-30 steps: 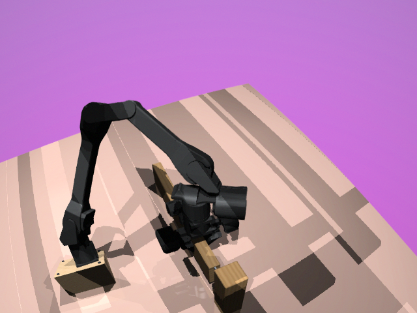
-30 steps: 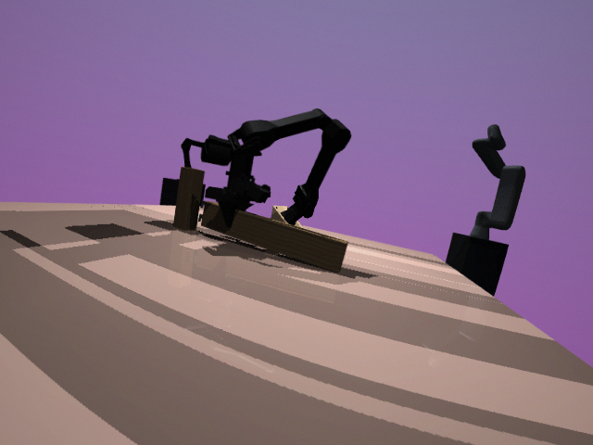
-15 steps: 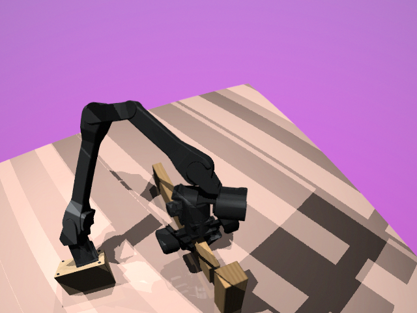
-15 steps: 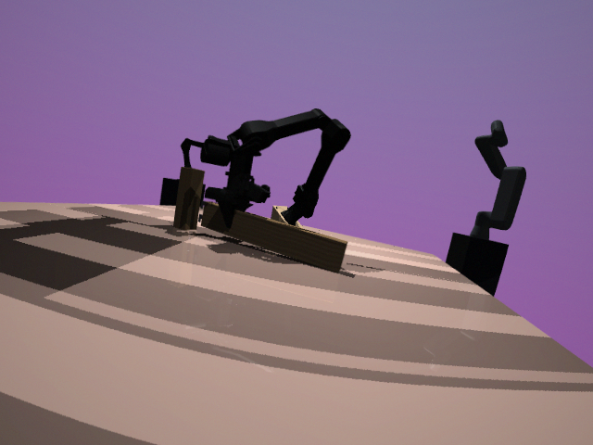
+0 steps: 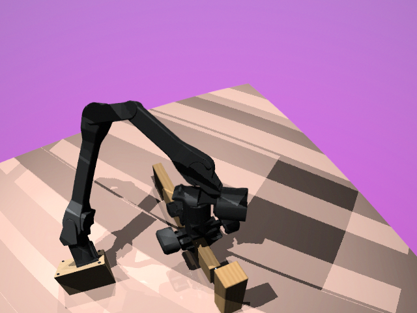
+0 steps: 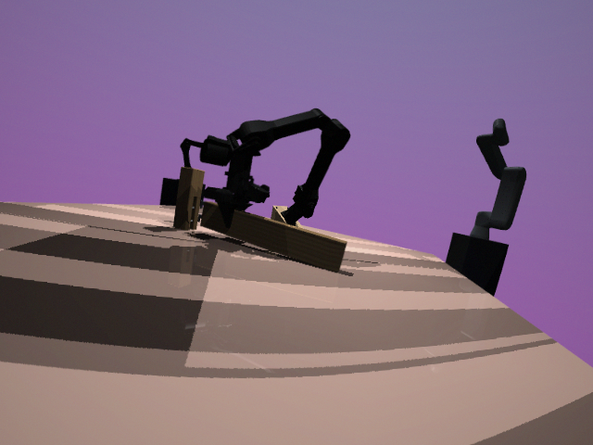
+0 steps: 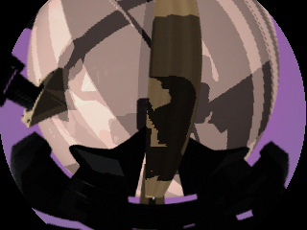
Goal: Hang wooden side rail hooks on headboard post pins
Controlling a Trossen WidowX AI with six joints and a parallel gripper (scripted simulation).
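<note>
Now: gripper tip 20 mm past the wooden headboard post, 160 mm to the left of it and 40 mm below it.
</note>
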